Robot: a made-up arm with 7 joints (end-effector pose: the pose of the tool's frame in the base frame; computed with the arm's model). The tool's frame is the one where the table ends.
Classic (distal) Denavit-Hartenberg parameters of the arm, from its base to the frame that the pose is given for. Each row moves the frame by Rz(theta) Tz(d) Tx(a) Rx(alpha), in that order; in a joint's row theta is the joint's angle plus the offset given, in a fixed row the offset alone. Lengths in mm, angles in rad.
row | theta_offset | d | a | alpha
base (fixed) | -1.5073 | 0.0 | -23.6 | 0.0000
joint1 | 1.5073 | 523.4 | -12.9 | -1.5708
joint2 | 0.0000 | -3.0 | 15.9 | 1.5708
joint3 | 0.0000 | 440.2 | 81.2 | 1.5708
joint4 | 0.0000 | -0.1 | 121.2 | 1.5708
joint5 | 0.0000 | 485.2 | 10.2 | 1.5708
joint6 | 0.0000 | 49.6 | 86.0 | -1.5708
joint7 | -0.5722 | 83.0 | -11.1 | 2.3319
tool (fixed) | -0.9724 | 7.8 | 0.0 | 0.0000
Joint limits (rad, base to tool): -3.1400..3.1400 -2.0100..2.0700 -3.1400..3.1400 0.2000..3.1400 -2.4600..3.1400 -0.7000..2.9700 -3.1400..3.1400
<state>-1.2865 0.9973 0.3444 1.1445 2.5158 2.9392 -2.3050</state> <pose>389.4 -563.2 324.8 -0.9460 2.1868 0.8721</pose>
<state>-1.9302 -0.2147 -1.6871 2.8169 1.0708 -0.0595 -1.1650</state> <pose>41.0 317.5 1520.1 2.2902 -0.3782 -0.6286</pose>
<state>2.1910 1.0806 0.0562 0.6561 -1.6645 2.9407 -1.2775</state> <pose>-137.5 334.2 215.1 2.1356 -0.4184 -0.7156</pose>
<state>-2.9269 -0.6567 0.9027 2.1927 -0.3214 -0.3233 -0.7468</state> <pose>480.2 -229.4 1377.8 2.7317 0.7996 -1.2903</pose>
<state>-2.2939 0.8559 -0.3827 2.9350 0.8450 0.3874 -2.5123</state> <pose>-550.3 -556.5 1209.7 -2.0631 0.1990 0.3370</pose>
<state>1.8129 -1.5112 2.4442 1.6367 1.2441 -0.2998 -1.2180</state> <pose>-275.8 -767.7 178.7 -1.9102 0.1648 -1.0783</pose>
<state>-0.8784 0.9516 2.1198 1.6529 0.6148 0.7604 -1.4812</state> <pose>625.4 138.5 1183.0 1.6936 -1.7192 0.2081</pose>
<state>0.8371 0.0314 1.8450 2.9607 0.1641 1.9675 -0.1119</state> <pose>-125.9 51.7 1487.6 1.6929 -0.6456 1.5841</pose>
